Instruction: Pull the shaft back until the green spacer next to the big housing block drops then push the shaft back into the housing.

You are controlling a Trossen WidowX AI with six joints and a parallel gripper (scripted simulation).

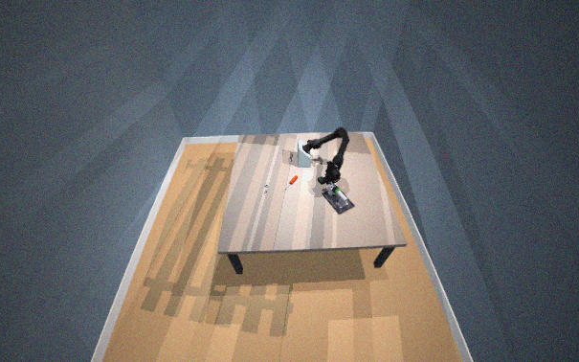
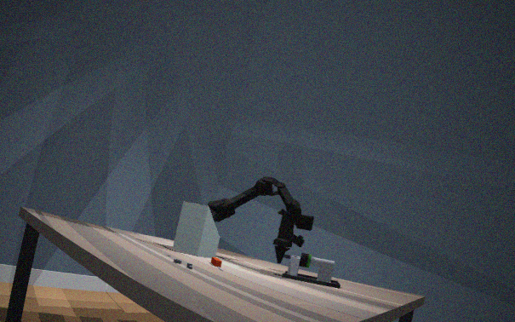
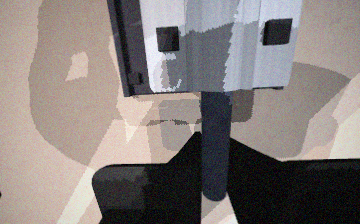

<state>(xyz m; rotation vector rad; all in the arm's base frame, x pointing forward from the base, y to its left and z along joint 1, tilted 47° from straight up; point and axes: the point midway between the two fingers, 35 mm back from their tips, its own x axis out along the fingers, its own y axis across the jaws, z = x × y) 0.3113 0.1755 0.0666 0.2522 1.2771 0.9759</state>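
My gripper tip is now 60 mm short of the dark blue shaft, 30 mm to the right of it and 30 mm below it. Also, from my gripper tip: green spacer 100 mm ahead, 60 mm to the left, 30 mm above; dark spacer 90 mm ahead, 50 mm to the left, 30 mm above; red-handled screwdriver 300 mm to the right, 50 mm behind, 40 mm below.
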